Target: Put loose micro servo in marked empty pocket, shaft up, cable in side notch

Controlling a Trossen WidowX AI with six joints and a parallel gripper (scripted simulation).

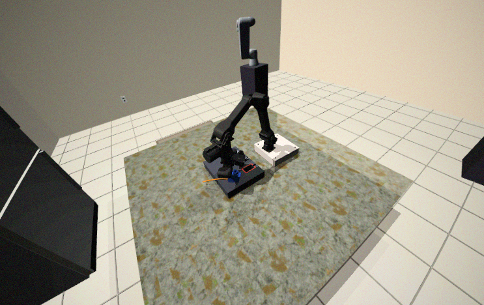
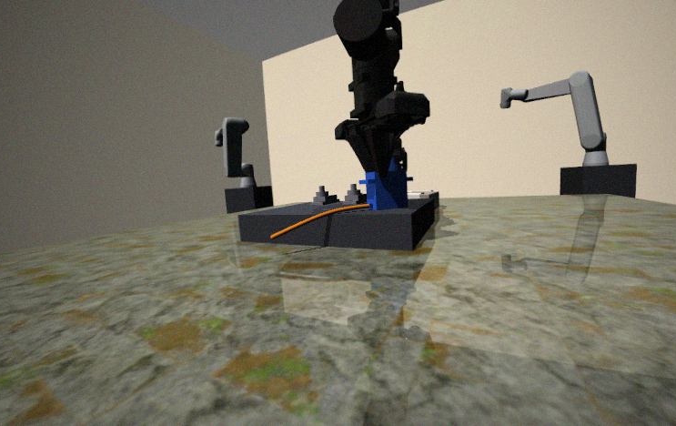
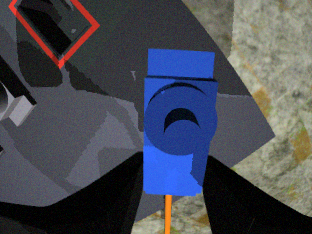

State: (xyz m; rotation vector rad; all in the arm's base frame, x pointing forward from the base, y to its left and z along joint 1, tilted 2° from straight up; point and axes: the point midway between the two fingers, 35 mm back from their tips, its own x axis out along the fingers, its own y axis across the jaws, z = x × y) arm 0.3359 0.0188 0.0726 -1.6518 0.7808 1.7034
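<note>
My gripper tip is now 3 cm past the deck, 8 cm to the left of it and 7 cm above it.
</note>
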